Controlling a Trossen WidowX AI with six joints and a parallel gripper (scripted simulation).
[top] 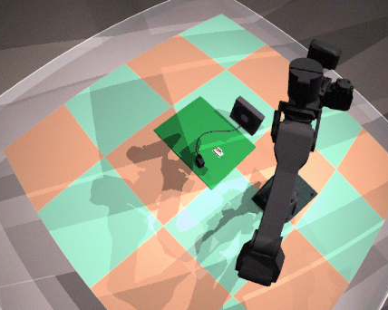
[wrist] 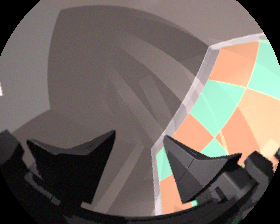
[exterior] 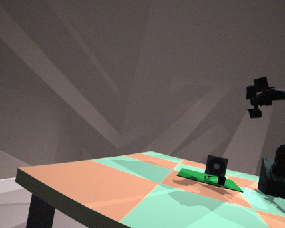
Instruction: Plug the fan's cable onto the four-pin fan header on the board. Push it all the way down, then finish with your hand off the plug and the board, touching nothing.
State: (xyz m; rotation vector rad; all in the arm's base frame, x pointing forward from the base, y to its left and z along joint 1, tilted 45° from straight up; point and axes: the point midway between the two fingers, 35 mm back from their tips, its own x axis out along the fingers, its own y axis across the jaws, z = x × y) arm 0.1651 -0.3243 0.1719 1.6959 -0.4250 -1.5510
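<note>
My gripper tip is 120 mm short of the dark plug, 230 mm to the right of it and 450 mm above it. Round my gripper tip: black square fan 120 mm ahead, 410 mm below.
</note>
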